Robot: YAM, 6 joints.
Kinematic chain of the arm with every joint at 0, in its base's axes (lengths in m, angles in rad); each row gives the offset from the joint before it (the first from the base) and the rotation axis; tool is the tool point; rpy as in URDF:
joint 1: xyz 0 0 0.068 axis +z
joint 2: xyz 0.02 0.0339 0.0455 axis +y
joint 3: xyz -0.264 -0.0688 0 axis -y
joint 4: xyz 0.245 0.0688 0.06 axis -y
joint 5: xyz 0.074 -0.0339 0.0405 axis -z
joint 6: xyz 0.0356 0 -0.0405 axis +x
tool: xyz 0 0 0 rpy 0 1.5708 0
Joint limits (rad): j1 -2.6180..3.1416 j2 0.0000..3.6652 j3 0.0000..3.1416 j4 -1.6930..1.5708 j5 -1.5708..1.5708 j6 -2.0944..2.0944
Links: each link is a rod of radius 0.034 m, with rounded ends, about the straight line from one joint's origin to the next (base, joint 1, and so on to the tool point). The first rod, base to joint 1, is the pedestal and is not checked.
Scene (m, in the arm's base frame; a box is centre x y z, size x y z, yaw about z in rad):
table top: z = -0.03
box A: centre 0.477 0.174 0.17 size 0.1 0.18 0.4 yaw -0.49
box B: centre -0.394 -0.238 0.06 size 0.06 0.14 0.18 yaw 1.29
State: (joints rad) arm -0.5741 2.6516 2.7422 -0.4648 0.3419 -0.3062
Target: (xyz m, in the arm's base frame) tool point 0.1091 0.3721 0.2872
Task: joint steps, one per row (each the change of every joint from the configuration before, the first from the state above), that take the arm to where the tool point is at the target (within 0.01 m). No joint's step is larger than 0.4 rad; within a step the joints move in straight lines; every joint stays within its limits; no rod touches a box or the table.
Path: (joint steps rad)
1: 0.1029 -0.3964 0.0666 0.1758 0.1574 -0.2138
2: 0.1029 -0.3964 0.0665 0.1759 0.1575 -0.2138
3: 0.1028 -0.3965 0.0666 0.1758 0.1574 -0.2139
4: 0.1029 -0.3964 0.0666 0.1758 0.1574 -0.2138
5: 0.1029 -0.3964 0.0665 0.1758 0.1575 -0.2138
6: 0.1029 -0.3964 0.0666 0.1759 0.1574 -0.2138
7: 0.1404 0.3368 -0.3313 -0.3364 -0.1757 0.2192
8: 0.1405 0.3369 -0.3313 -0.3363 -0.1756 0.2192
9: 0.1404 0.3369 -0.3313 -0.3363 -0.1757 0.2192
10: 0.1405 0.3368 -0.3313 -0.3363 -0.1757 0.2192
11: 0.1404 0.3369 -0.3314 -0.3363 -0.1757 0.2192
12: 0.2778 -0.0089 0.1752 -0.0832 -0.1196 0.0934
13: 0.2778 -0.0088 0.1752 -0.0831 -0.1197 0.0935

